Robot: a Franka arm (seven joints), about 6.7 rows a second.
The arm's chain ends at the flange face. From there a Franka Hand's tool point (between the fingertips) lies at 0.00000 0.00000 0.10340 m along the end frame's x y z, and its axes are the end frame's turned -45 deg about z.
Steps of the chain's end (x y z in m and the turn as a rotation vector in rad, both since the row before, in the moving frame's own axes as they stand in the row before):
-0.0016, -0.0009, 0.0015, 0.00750, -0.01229, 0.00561
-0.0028, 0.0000, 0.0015, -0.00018, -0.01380, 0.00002
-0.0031, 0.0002, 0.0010, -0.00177, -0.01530, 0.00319
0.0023, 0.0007, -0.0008, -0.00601, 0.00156, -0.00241
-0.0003, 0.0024, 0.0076, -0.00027, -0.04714, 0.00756
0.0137, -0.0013, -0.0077, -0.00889, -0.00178, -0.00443
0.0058, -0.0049, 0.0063, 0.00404, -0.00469, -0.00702
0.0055, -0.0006, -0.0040, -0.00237, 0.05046, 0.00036
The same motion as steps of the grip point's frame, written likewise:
-0.0008, -0.0032, 0.0015, 0.01399, -0.00339, 0.00561
-0.0030, -0.0030, 0.0015, 0.00963, -0.00989, 0.00002
-0.0036, -0.0030, 0.0010, 0.00957, -0.01207, 0.00319
0.0008, 0.0027, -0.0008, -0.00535, -0.00315, -0.00241
-0.0054, -0.0020, 0.0075, 0.03314, -0.03352, 0.00756
0.0098, 0.0093, -0.0077, -0.00503, -0.00754, -0.00443
0.0075, 0.0000, 0.0063, 0.00617, -0.00046, -0.00702
0.0078, 0.0073, -0.0041, -0.03736, 0.03400, 0.00036

